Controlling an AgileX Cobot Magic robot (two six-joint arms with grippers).
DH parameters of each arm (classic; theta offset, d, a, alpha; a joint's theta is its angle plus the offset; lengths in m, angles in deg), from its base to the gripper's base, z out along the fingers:
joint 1: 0 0.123 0 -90
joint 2: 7.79 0 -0.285 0
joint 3: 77.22 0 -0.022 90
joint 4: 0 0.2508 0 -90
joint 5: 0 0 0.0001 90
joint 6: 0 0.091 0 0
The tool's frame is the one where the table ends.
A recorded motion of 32 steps. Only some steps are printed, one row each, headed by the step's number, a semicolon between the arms.
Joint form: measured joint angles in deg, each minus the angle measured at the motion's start. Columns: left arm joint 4, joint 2, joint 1, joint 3, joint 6, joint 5; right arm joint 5, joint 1, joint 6, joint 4, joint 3, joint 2.
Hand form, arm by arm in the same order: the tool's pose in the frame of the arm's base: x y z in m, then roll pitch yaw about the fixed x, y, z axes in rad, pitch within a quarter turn. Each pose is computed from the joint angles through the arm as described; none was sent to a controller.
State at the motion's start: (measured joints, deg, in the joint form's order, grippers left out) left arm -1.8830 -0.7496 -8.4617 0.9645 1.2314 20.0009; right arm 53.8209 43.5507 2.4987 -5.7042 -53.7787 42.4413
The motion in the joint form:
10: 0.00 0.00 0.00 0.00 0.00 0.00; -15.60 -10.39 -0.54 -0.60 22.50 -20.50
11: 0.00 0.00 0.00 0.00 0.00 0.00; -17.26 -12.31 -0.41 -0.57 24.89 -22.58
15: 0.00 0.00 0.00 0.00 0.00 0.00; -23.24 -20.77 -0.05 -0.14 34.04 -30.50
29: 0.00 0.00 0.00 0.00 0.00 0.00; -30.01 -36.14 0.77 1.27 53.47 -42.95
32: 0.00 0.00 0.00 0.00 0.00 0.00; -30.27 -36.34 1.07 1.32 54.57 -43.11
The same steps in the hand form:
10: 0.0523 -0.0088 0.1768 -3.0959 1.3050 3.0297; 0.0646 0.0348 0.3111 -2.9563 1.1501 -2.4346
11: 0.0523 -0.0088 0.1768 -3.0959 1.3050 3.0297; 0.0625 0.0310 0.3027 -2.9531 1.1737 -2.4628
15: 0.0523 -0.0088 0.1768 -3.0959 1.3050 3.0297; 0.0553 0.0181 0.2685 -2.9502 1.2570 -2.5974
29: 0.0523 -0.0088 0.1768 -3.0959 1.3050 3.0297; 0.0510 0.0038 0.1783 -3.0679 1.2570 -2.9676
32: 0.0523 -0.0088 0.1768 -3.0959 1.3050 3.0297; 0.0513 0.0037 0.1724 -3.0877 1.2454 -2.9911

